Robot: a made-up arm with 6 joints. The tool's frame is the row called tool.
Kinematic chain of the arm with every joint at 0, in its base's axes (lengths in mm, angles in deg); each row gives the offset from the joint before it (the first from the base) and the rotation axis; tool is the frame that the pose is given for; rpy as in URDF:
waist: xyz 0 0 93 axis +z
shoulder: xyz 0 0 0 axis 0.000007 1 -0.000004
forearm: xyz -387.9 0 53 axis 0.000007 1 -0.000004
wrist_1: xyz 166.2 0 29.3 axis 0.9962 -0.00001 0.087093
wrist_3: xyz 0 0 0 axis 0.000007 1 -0.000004
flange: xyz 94.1 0 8.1 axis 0.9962 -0.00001 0.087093
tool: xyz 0 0 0 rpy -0.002 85.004 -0.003
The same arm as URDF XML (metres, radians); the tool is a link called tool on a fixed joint. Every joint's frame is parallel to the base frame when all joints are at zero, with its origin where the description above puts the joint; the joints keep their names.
<robot name="arm">
  <link name="base"/>
  <link name="link1"/>
  <link name="link2"/>
  <link name="link3"/>
  <link name="link4"/>
  <link name="link5"/>
  <link name="link6"/>
  <link name="tool"/>
  <joint name="waist" type="continuous">
    <parent link="base"/>
    <child link="link1"/>
    <origin xyz="0 0 0.093"/>
    <axis xyz="0 0 1"/>
  </joint>
  <joint name="shoulder" type="continuous">
    <parent link="link1"/>
    <child link="link2"/>
    <origin xyz="0 0 0"/>
    <axis xyz="0 1 0"/>
  </joint>
  <joint name="forearm" type="continuous">
    <parent link="link2"/>
    <child link="link3"/>
    <origin xyz="-0.3879 0 0.053"/>
    <axis xyz="0 1 0"/>
  </joint>
  <joint name="wrist_1" type="continuous">
    <parent link="link3"/>
    <child link="link4"/>
    <origin xyz="0.1662 0 0.0293"/>
    <axis xyz="0.9962 0 0.0871"/>
  </joint>
  <joint name="wrist_3" type="continuous">
    <parent link="link4"/>
    <child link="link5"/>
    <origin xyz="0 0 0"/>
    <axis xyz="0 1 0"/>
  </joint>
  <joint name="flange" type="continuous">
    <parent link="link5"/>
    <child link="link6"/>
    <origin xyz="0.0941 0 0.0081"/>
    <axis xyz="0.9962 0 0.0871"/>
  </joint>
  <joint name="tool_fixed" type="fixed">
    <parent link="link6"/>
    <child link="tool"/>
    <origin xyz="0 0 0" rpy="0 1.4836 -0.0001"/>
  </joint>
</robot>

